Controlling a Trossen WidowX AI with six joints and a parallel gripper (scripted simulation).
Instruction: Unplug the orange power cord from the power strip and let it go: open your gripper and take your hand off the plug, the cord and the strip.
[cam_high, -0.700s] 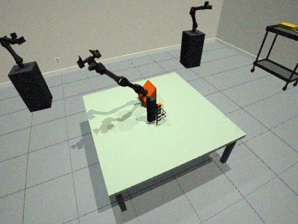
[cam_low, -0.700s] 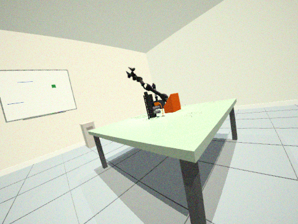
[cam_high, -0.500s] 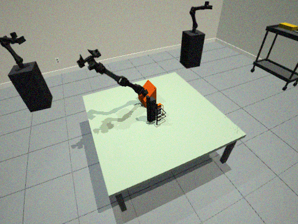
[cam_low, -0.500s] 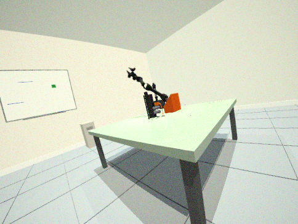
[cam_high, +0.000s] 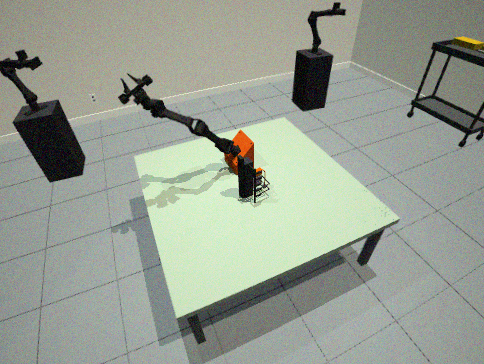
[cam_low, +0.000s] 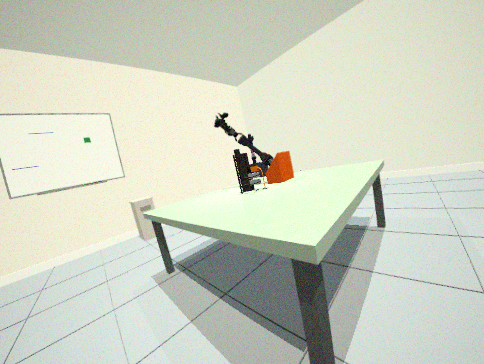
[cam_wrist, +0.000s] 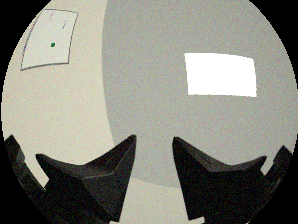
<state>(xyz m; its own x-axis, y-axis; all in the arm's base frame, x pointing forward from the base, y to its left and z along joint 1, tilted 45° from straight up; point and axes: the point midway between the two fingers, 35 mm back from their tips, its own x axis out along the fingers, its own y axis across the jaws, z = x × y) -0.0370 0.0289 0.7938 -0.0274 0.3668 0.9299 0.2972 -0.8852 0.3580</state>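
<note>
The orange plug lies 23 cm ahead of my gripper tip, 58 cm to the left of it and 59 cm below it.
</note>
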